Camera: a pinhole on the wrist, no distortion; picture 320 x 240 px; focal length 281.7 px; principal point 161.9 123.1 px. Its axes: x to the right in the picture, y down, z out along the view. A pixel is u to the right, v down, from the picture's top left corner.
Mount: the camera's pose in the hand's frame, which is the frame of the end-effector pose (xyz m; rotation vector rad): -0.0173 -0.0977 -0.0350 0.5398 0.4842 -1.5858
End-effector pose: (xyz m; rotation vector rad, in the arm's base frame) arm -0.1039 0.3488 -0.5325 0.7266 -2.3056 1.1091
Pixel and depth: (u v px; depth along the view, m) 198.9 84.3 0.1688
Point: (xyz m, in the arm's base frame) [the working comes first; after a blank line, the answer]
In the camera's frame: 0.0222 -0.0232 0.1688

0.0558 0.1781 -0.4929
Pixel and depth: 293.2 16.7 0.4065
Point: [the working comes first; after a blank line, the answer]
In the camera's frame: 0.1895 -0.1535 0.4065

0.3234 0.0054 -0.4889
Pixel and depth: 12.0 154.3 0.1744
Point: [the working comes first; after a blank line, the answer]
In the camera's frame: -0.0928 0.0193 0.1744

-0.0487 0.1506 -0.5510
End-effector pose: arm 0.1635 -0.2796 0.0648 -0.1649 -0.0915 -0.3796
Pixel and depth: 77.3 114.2 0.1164
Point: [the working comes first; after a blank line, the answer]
In the camera's frame: -0.0350 -0.0037 0.1164

0.0830 -0.3842 0.1592
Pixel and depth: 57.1 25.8 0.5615
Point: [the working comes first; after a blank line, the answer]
In the camera's frame: -0.2089 -0.1939 0.5615

-0.1753 -0.3334 0.6011
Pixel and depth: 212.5 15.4 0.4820
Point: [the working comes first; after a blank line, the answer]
In the camera's frame: 0.0866 -0.1843 0.4820

-0.2352 -0.5470 0.3902
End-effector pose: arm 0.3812 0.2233 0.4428 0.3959 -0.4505 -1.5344
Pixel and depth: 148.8 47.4 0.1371
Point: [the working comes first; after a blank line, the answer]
In the camera's frame: -0.0064 -0.0368 0.1371

0.1945 0.2867 0.4192
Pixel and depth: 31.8 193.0 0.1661
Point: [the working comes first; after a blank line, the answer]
In the camera's frame: -0.0767 0.0412 0.1661

0.1869 0.2088 0.4951
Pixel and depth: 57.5 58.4 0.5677
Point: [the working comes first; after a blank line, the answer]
In the camera's frame: -0.2104 -0.1304 0.5677

-0.1194 0.4077 0.7694
